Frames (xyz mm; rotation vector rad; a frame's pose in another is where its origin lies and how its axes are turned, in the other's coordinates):
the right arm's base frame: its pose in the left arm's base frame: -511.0 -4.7 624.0 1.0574 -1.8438 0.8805
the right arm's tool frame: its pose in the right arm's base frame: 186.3 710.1 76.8 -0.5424 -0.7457 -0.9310
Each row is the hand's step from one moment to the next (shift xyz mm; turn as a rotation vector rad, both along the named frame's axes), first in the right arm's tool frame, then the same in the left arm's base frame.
Working: the right arm's tool frame: its pose in the left arm's base frame: -1231.5 155.2 637.6 1.7487 -1.6453 -0.6016

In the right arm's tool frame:
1: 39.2 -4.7 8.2 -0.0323 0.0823 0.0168
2: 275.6 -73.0 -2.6 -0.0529 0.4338 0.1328
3: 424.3 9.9 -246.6 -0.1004 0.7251 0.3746
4: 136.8 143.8 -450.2 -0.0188 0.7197 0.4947
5: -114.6 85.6 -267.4 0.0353 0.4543 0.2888
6: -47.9 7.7 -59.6 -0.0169 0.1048 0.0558
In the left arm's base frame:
1: 1.5 -40.0 -4.9 -0.0721 0.0297 0.0449
2: 81.2 -272.4 -22.5 -0.3995 0.0340 0.2187
3: 214.8 -383.0 219.2 -0.7786 0.0460 0.2605
4: 238.5 -68.1 424.9 -0.8525 -0.0525 0.1833
5: 120.9 153.2 232.1 -0.5163 -0.0763 0.1366
6: 32.4 56.2 41.2 -0.1140 0.0088 0.0363

